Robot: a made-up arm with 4 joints.
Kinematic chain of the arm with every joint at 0, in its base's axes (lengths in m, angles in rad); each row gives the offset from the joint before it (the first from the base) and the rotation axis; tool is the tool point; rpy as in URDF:
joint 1: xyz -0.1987 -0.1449 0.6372 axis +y
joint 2: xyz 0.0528 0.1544 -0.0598 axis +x
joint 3: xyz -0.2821 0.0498 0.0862 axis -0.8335 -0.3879 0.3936
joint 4: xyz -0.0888 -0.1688 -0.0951 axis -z
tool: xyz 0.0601 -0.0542 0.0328 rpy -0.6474 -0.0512 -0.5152
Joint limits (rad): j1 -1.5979..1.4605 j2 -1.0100..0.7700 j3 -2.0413..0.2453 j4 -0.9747..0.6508
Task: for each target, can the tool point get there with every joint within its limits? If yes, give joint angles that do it. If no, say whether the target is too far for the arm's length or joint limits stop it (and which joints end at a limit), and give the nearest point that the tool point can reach.
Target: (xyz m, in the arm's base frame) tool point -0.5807 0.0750 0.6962
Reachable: yes | joints 0.4422 0.0583 -1.4470 -0.4792
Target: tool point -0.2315 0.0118 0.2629
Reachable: yes | joints -1.1316 0.0604 -1.0961 -0.3994
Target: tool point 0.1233 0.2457 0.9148
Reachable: no: joint limits stop it (at a limit: joint 1, joint 2, joint 3, joint 4) | nearest point -0.1751 0.0912 0.9915 | short by 0.345 m
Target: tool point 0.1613 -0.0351 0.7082
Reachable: no: joint limits stop it (at a limit: joint 1, joint 2, joint 3) | nearest point -0.0867 -0.0327 0.8901 | short by 0.308 m
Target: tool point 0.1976 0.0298 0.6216
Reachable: no: joint limits stop it (at a limit: joint 1, joint 2) | nearest point -0.0334 -0.0799 0.3758 | short by 0.355 m
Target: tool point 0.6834 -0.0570 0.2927
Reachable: no: too far | nearest point 0.0027 -0.0809 0.2945 | short by 0.681 m
